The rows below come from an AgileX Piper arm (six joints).
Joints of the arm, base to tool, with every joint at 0 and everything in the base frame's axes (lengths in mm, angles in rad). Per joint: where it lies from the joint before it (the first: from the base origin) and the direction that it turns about. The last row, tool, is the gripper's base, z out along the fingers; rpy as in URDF.
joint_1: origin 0 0 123 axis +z
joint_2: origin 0 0 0 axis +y
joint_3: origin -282.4 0 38.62 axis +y
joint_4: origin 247.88 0 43.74 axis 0.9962 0 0.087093
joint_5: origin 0 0 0 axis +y
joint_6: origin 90.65 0 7.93 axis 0.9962 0 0.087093
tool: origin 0 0 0 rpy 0 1.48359 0
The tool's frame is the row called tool.
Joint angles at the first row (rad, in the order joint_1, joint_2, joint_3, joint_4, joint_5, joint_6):
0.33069, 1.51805, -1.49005, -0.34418, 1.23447, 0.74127
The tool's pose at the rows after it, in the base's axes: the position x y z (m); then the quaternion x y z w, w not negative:
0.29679, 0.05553, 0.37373, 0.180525, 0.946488, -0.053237, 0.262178
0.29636, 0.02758, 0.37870, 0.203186, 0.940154, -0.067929, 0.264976
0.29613, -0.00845, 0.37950, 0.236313, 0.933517, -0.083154, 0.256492
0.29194, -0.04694, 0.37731, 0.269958, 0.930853, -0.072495, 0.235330
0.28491, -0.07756, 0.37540, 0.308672, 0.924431, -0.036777, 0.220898
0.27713, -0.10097, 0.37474, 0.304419, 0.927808, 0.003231, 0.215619
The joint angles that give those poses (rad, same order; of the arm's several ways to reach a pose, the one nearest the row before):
0.28165, 1.49089, -1.49241, -0.34575, 1.23826, 0.70201
0.19092, 1.47413, -1.49243, -0.34574, 1.23921, 0.65696
0.06514, 1.46947, -1.49237, -0.32772, 1.24064, 0.59821
-0.09011, 1.46948, -1.49241, -0.24000, 1.24316, 0.50124
-0.23179, 1.46948, -1.49240, -0.11672, 1.24412, 0.42567
-0.35646, 1.46949, -1.49243, 0.02416, 1.24689, 0.27498

